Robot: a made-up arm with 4 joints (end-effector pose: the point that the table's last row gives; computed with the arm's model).
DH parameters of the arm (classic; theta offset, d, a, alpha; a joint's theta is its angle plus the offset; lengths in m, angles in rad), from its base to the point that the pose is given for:
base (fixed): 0 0 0 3.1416
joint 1: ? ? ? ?
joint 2: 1.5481 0 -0.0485 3.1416
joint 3: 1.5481 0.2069 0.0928 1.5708
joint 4: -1.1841 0 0.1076 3.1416
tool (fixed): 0.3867 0.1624 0 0
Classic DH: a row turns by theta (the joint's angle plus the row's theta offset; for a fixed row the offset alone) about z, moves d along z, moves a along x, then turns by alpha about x.
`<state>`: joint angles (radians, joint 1 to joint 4).
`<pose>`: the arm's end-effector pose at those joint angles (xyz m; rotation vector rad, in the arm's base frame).
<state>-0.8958 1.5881 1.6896 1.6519</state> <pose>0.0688 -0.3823 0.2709 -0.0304 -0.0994 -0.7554</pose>
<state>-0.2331 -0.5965 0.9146 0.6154</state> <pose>-0.1696 0.0693 0.3222 -1.3841 -0.6252 -0.3063</pose>
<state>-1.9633 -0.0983 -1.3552 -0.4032</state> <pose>0.2684 0.0036 0.1016 1.1062 1.0944 1.9824</pose>
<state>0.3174 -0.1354 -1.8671 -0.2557</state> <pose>-0.1602 -0.1666 0.0063 1.6613 -0.4895 -0.0455</pose>
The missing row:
joint 1: 1.5708 -0.0899 0.0727 1.5708
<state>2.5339 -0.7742 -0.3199 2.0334</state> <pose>0.1711 0.2578 0.3416 0.4982 -0.1273 1.6831</pose>
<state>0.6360 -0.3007 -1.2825 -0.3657</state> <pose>-0.2255 -0.1382 0.1471 0.8637 -0.4728 -0.2482</pose>
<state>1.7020 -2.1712 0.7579 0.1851</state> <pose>0.1625 0.0960 -0.0653 -2.1819 2.0674 -0.2595</pose>
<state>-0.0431 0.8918 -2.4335 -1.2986</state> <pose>-0.1378 -0.0785 -0.0370 -2.4223 1.7578 0.1714</pose>
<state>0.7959 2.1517 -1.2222 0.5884</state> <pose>-0.0307 0.1750 -0.0520 -2.9388 0.3060 -0.2200</pose>
